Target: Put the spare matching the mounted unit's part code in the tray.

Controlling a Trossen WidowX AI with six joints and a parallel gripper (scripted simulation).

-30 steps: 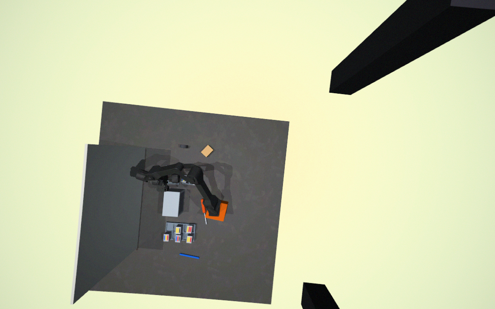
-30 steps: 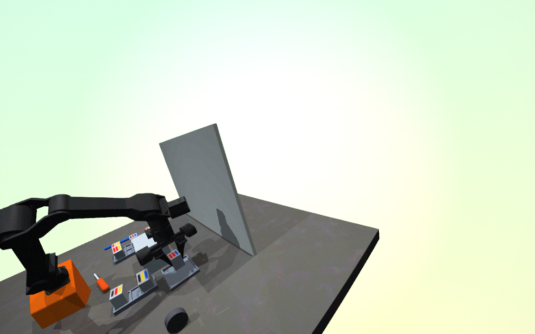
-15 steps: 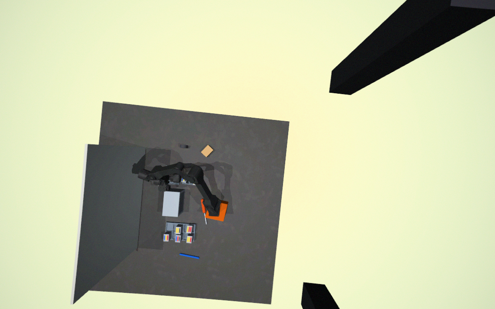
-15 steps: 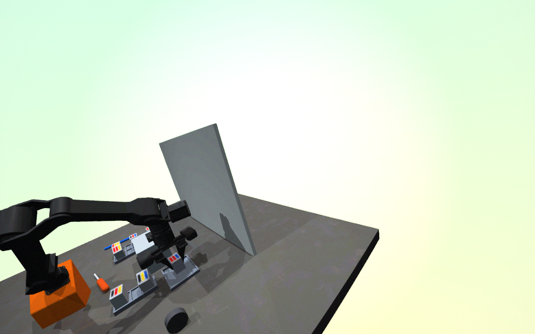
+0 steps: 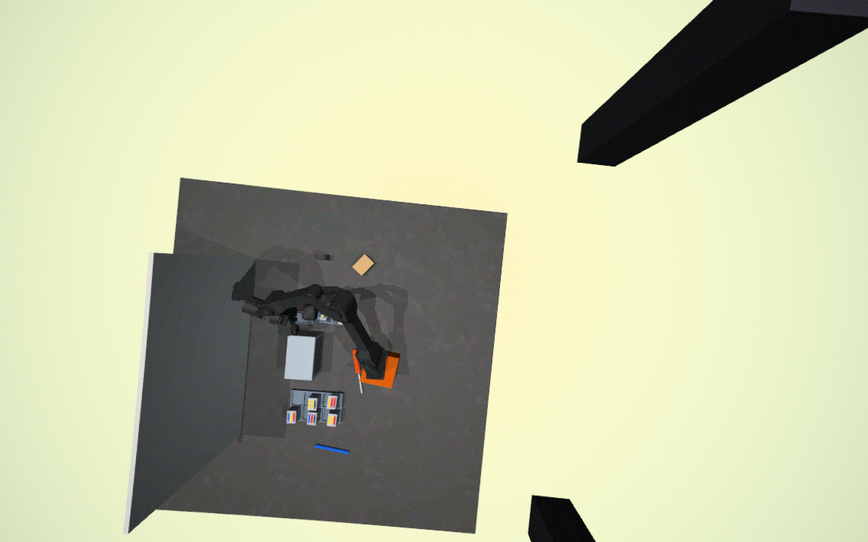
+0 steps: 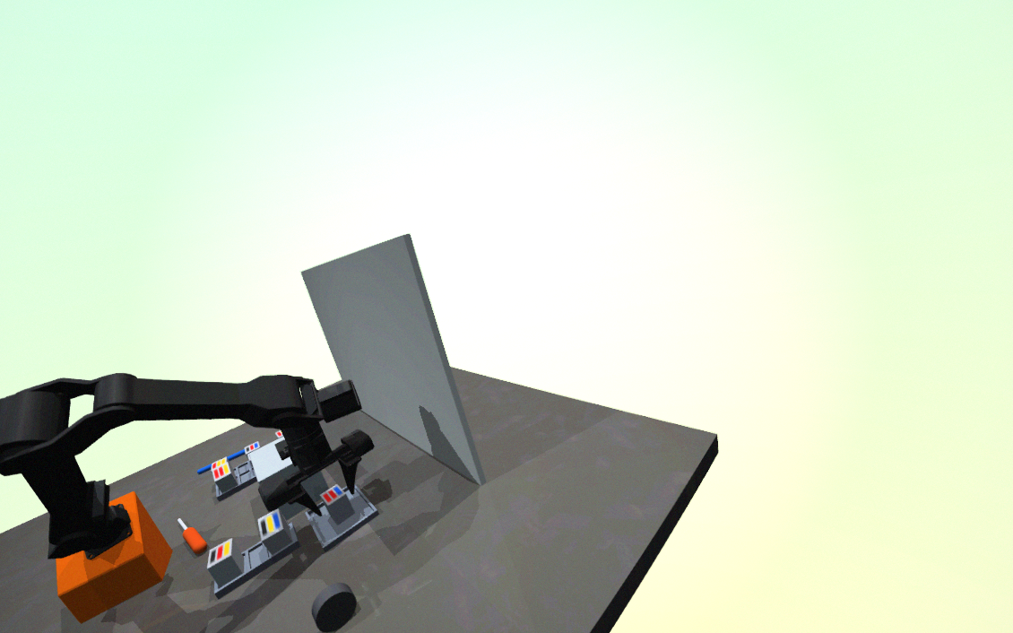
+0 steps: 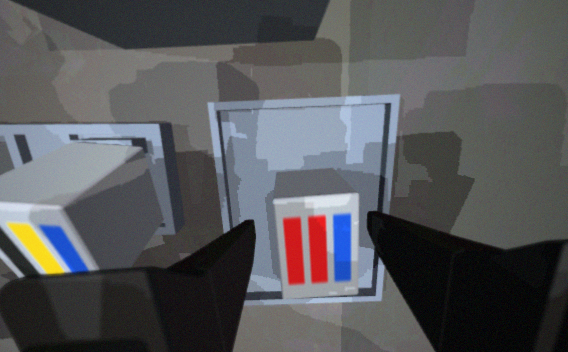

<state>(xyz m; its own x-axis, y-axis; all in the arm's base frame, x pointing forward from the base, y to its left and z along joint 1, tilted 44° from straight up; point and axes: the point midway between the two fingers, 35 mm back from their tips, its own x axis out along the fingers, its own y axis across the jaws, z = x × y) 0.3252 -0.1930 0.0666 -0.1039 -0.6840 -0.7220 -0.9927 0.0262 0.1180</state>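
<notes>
The grey spare is 20 mm above my gripper tip. Also, from my gripper tip: mounted unit 180 mm to the left, 50 mm behind, 30 mm above; shallow grey tray 20 mm below; black puck 210 mm to the right, 60 mm behind.
</notes>
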